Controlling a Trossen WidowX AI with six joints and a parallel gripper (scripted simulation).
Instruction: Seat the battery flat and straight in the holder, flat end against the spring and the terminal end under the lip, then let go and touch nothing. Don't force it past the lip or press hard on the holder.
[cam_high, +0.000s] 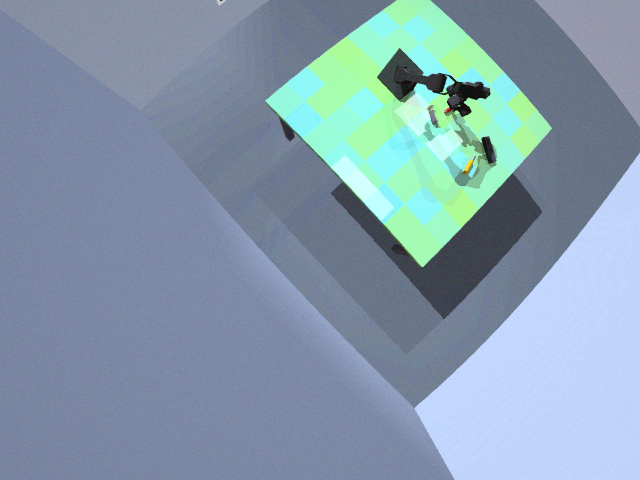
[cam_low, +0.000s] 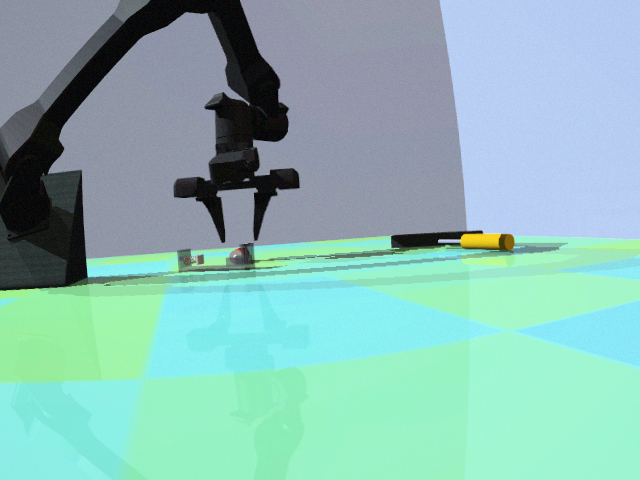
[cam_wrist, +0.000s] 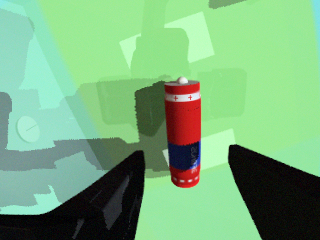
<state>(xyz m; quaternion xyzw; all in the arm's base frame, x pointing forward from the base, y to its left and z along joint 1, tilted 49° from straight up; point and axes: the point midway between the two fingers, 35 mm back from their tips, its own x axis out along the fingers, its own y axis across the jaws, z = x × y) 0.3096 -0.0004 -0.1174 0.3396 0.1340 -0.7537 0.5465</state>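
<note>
Right now the battery is 2 cm below my gripper tip. From my gripper tip the other things lie so: yellow-handled screwdriver (29 cm ahead, 17 cm to the right, 2 cm below).
</note>
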